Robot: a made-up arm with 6 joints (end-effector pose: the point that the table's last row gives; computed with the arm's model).
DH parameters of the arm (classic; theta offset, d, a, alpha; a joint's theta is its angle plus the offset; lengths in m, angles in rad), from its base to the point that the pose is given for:
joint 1: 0 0.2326 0 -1.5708
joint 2: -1.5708 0 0.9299 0
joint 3: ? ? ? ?
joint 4: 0 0.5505 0 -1.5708
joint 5: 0 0 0 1.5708
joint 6: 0 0.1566 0 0
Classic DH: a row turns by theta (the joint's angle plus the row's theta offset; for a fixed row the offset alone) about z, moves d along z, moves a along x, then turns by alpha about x.
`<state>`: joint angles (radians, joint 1 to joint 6).
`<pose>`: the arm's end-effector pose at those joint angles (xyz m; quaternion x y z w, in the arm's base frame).
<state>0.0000 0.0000 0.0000 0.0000 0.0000 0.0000</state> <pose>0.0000 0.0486 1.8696 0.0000 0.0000 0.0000 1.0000</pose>
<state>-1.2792 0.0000 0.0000 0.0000 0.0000 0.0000</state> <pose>0.0466 0.0140 1.8696 0.0000 0.0000 -0.5969 0.8023</pose>
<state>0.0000 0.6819 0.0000 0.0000 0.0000 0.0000</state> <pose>1.0317 0.0486 1.5035 0.0000 0.3344 0.0000 0.9424</pose>
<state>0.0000 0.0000 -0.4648 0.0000 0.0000 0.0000</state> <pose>-0.3170 0.0486 1.7946 0.0000 -0.2303 0.0000 0.9731</pose>
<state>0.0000 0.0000 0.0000 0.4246 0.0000 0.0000</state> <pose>0.0000 0.0486 1.8696 0.0000 0.0000 0.2107 0.9775</pose>
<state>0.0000 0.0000 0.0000 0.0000 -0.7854 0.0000</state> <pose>-0.1107 0.0486 1.8237 0.0000 -0.3827 0.0000 0.9239</pose>
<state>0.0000 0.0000 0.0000 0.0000 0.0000 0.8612</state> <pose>0.0000 0.0486 1.8696 0.0000 0.0000 0.4174 0.9087</pose>
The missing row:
joint 3: 1.5708 0.0486 0 1.5708
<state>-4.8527 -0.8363 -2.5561 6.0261 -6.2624 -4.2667</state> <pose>-0.1197 -0.5059 0.1701 -0.1630 -0.9799 -0.1151 0.0002</pose>
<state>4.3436 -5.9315 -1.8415 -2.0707 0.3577 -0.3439</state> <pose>0.1362 0.3512 1.1358 -0.2833 0.6823 0.6073 0.2923</pose>
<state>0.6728 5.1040 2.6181 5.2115 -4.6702 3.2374</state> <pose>-0.1875 -0.2629 0.5848 0.8361 0.2018 0.2264 0.4571</pose>
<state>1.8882 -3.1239 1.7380 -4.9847 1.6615 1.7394</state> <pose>-0.0216 -0.5712 -0.5573 0.6104 -0.0642 -0.7590 0.2175</pose>
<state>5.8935 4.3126 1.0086 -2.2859 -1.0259 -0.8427</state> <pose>-1.1684 0.6417 0.3039 -0.0498 0.3454 0.8729 0.3409</pose>
